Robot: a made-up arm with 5 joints.
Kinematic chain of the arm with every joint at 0, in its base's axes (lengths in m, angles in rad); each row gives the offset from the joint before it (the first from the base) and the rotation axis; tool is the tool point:
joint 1: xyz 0 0 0.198 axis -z
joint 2: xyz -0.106 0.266 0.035 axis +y
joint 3: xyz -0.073 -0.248 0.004 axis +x
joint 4: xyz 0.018 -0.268 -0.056 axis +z
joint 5: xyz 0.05 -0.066 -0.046 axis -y
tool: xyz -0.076 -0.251 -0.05
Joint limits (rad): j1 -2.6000..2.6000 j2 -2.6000..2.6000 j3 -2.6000..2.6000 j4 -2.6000..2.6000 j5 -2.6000..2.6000
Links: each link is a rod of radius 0.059 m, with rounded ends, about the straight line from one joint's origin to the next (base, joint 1, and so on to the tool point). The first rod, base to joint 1, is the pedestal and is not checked.
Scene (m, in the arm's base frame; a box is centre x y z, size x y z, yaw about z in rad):
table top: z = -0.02
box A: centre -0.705 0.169 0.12 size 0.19 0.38 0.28 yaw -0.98
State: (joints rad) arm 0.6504 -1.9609 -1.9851 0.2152 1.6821
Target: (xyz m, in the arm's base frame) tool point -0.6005 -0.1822 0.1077
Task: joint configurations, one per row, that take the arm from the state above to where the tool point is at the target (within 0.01 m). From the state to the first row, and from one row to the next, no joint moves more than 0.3 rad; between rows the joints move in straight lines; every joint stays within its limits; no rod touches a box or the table.
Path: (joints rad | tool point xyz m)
1: 0.6639 -1.7263 -1.8714 0.3060 1.8795 | -0.5243 0.4407 0.2998
2: 0.6775 -1.4916 -1.7577 0.3967 2.0768 | -0.5023 0.3669 0.4624
3: 0.6910 -1.2570 -1.6439 0.4875 2.2742 | -0.4411 0.2689 0.5903
4: 0.7046 -1.0223 -1.5302 0.5782 2.4715 | -0.3549 0.1567 0.6720
5: 0.5783 -1.0061 -1.5353 0.3382 2.2460 | -0.4483 0.1368 0.6629
6: 0.4520 -0.9899 -1.5403 0.0983 2.0205 | -0.5376 0.0965 0.6324
7: 0.3257 -0.9737 -1.5453 -0.1417 1.7950 | -0.6128 0.0358 0.5813
8: 0.1995 -0.9576 -1.5504 -0.3817 1.5695 | -0.6640 -0.0415 0.5124
9: 0.0732 -0.9414 -1.5554 -0.6217 1.3440 | -0.6835 -0.1285 0.4310
10: 0.0933 -0.9602 -1.4790 -0.8776 1.2343 | -0.6866 -0.1564 0.3185
11: 0.1133 -0.9790 -1.4025 -1.1335 1.1247 | -0.6581 -0.1750 0.2075
12: 0.1334 -0.9978 -1.3261 -1.3894 1.0151 | -0.6005 -0.1822 0.1077

